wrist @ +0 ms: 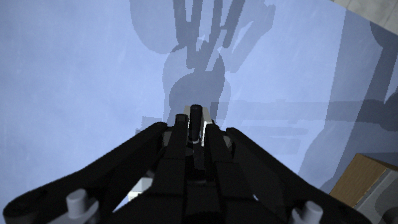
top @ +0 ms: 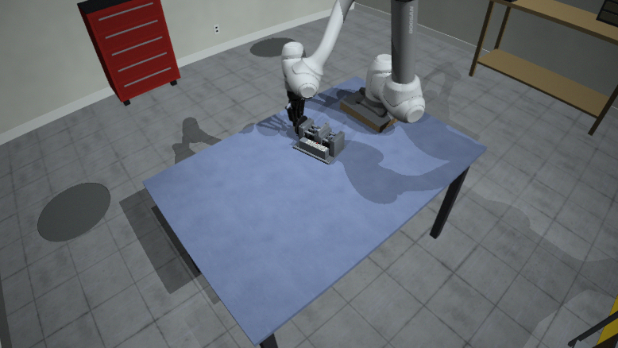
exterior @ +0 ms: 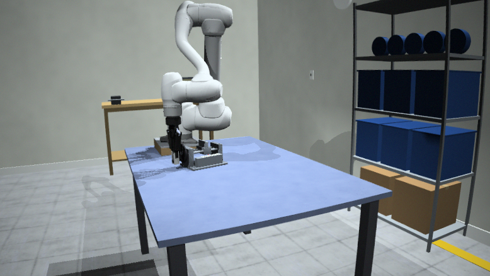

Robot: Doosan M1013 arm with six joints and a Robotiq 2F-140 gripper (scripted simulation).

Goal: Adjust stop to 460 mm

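The black handwheel lies 2 cm to the left of my hand and 1 cm below it. The rest, counted from my hand: grey stop block (1 cm behind, 16 cm to the left, 3 cm above).
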